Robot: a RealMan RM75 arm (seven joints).
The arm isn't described. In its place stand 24 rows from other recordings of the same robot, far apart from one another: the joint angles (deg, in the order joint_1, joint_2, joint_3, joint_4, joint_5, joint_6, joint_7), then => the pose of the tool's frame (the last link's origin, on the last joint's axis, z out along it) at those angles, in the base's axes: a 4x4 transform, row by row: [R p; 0 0 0 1], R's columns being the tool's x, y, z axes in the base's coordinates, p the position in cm.
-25.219 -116.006 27.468 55.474 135.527 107.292 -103.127 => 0.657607, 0.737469, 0.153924, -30.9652; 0.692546, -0.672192, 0.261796, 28.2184; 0.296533, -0.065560, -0.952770, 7.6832; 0, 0, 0, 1
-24.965 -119.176 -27.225 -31.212 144.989 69.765 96.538 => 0.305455, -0.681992, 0.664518, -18.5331; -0.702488, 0.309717, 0.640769, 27.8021; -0.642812, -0.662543, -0.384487, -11.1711; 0, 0, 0, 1
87.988 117.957 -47.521 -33.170 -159.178 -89.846 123.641 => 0.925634, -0.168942, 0.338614, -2.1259; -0.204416, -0.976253, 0.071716, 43.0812; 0.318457, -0.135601, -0.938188, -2.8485; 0, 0, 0, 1
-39.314 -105.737 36.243 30.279 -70.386 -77.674 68.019 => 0.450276, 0.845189, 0.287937, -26.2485; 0.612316, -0.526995, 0.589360, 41.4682; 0.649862, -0.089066, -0.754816, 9.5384; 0, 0, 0, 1
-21.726 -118.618 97.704 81.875 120.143 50.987 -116.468 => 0.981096, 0.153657, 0.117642, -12.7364; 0.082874, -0.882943, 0.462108, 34.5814; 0.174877, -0.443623, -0.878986, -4.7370; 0, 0, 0, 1
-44.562 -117.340 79.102 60.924 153.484 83.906 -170.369 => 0.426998, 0.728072, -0.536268, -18.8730; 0.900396, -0.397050, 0.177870, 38.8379; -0.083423, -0.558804, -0.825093, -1.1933; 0, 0, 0, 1
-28.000 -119.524 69.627 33.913 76.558 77.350 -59.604 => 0.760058, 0.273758, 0.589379, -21.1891; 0.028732, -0.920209, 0.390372, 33.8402; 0.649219, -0.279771, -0.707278, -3.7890; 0, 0, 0, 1
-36.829 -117.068 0.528 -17.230 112.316 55.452 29.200 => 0.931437, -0.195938, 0.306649, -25.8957; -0.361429, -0.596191, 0.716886, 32.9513; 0.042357, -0.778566, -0.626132, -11.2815; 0, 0, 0, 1
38.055 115.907 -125.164 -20.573 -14.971 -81.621 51.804 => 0.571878, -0.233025, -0.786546, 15.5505; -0.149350, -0.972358, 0.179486, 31.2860; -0.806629, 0.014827, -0.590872, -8.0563; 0, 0, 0, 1
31.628 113.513 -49.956 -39.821 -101.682 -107.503 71.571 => 0.811998, -0.070143, -0.579430, 21.7774; -0.055970, -0.997535, 0.042322, 31.2516; -0.580971, -0.001935, -0.813922, 3.6153; 0, 0, 0, 1
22.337 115.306 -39.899 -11.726 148.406 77.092 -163.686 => 0.744858, -0.640922, -0.185489, 36.1837; 0.319266, 0.098255, 0.942558, 32.4973; -0.585881, -0.761292, 0.277810, 11.2785; 0, 0, 0, 1
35.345 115.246 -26.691 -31.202 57.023 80.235 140.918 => 0.142977, 0.954047, -0.263348, 28.9014; 0.857384, 0.013528, 0.514499, 36.5867; 0.494419, -0.299352, -0.816051, 2.5108; 0, 0, 0, 1
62.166 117.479 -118.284 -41.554 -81.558 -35.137 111.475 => 0.975635, -0.135352, -0.172671, 2.3580; -0.092110, -0.966997, 0.237557, 38.8681; -0.199126, -0.215865, -0.955903, -14.6346; 0, 0, 0, 1
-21.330 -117.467 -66.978 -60.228 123.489 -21.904 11.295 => 0.488243, 0.867396, -0.096143, -21.9961; 0.722731, -0.340127, 0.601642, 34.7223; 0.489161, -0.363233, -0.792959, -10.3110; 0, 0, 0, 1
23.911 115.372 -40.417 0.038 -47.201 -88.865 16.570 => 0.682356, -0.629363, -0.371877, 33.1360; 0.294300, -0.229156, 0.927833, 30.4167; -0.669162, -0.742556, 0.028856, 4.4881; 0, 0, 0, 1
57.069 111.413 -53.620 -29.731 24.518 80.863 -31.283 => 0.385660, -0.822956, 0.417144, 22.3807; -0.914212, -0.401824, 0.052480, 41.4595; 0.124430, -0.401598, -0.907324, 0.7315; 0, 0, 0, 1
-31.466 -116.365 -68.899 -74.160 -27.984 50.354 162.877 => 0.559860, 0.769894, -0.306302, -15.7621; 0.781717, -0.368208, 0.503330, 36.2922; 0.274728, -0.521236, -0.807984, -8.0158; 0, 0, 0, 1
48.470 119.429 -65.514 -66.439 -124.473 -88.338 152.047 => 0.686240, -0.722415, -0.084795, 7.8941; -0.708733, -0.690317, 0.145462, 38.8086; -0.163619, -0.039725, -0.985723, 0.1015; 0, 0, 0, 1
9.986 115.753 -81.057 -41.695 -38.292 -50.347 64.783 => 0.468102, -0.850413, -0.240164, 31.6952; -0.192939, -0.363579, 0.911364, 33.3242; -0.862354, -0.380274, -0.334270, 3.2561; 0, 0, 0, 1
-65.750 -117.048 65.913 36.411 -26.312 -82.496 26.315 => 0.573601, 0.667246, -0.475147, -12.9632; 0.781682, -0.619270, 0.074016, 42.3609; -0.244857, -0.413870, -0.876788, -3.3714; 0, 0, 0, 1
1.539 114.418 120.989 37.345 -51.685 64.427 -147.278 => 0.878584, -0.461504, -0.122899, 39.1453; 0.001583, -0.254516, 0.967067, 25.9496; -0.477585, -0.849844, -0.222883, 9.3284; 0, 0, 0, 1
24.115 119.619 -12.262 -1.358 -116.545 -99.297 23.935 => 0.603689, -0.353912, -0.714357, 26.8601; 0.122740, -0.844115, 0.521924, 24.2598; -0.787715, -0.402760, -0.466144, -5.2679; 0, 0, 0, 1
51.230 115.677 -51.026 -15.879 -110.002 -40.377 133.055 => 0.140775, -0.989778, 0.022861, 23.6740; -0.767482, -0.094513, 0.634065, 45.3301; -0.625422, -0.106806, -0.772942, -3.6678; 0, 0, 0, 1
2.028 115.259 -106.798 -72.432 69.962 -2.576 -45.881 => 0.671462, -0.730300, 0.125698, 27.5312; -0.329357, -0.142160, 0.933442, 33.5306; -0.663824, -0.668171, -0.335985, 0.3506; 0, 0, 0, 1
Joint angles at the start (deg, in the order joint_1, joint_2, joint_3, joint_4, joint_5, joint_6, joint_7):
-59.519 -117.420 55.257 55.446 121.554 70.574 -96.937
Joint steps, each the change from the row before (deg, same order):
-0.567 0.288 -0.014 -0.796 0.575 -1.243 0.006
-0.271 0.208 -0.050 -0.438 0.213 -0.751 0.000
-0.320 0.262 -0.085 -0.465 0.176 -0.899 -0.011
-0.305 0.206 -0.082 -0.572 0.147 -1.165 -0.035
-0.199 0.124 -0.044 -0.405 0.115 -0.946 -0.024
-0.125 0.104 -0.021 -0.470 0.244 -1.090 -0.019
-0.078 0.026 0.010 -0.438 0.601 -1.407 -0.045
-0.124 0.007 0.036 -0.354 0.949 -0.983 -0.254
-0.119 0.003 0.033 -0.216 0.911 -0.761 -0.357
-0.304 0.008 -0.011 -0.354 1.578 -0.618 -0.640
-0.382 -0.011 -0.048 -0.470 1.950 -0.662 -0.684
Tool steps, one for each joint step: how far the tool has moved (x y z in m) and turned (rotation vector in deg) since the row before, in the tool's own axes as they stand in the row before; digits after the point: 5 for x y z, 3 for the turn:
0.00000 -0.00418 0.00121 1.005 -0.538 0.178
-0.00007 -0.00282 0.00021 0.683 -0.212 0.026
0.00030 -0.00359 0.00000 0.866 -0.153 0.028
-0.00007 -0.00370 0.00047 1.032 -0.118 -0.122
-0.00015 -0.00273 0.00045 0.831 -0.085 -0.093
-0.00125 -0.00278 0.00054 0.942 -0.252 -0.135
-0.00215 -0.00308 0.00082 1.241 -0.526 -0.025
-0.00229 -0.00206 0.00094 0.859 -0.822 0.051
-0.00169 -0.00172 0.00070 0.707 -0.744 0.039
-0.00224 -0.00153 0.00122 0.573 -1.273 0.115
-0.00280 -0.00154 0.00158 0.607 -1.558 0.225

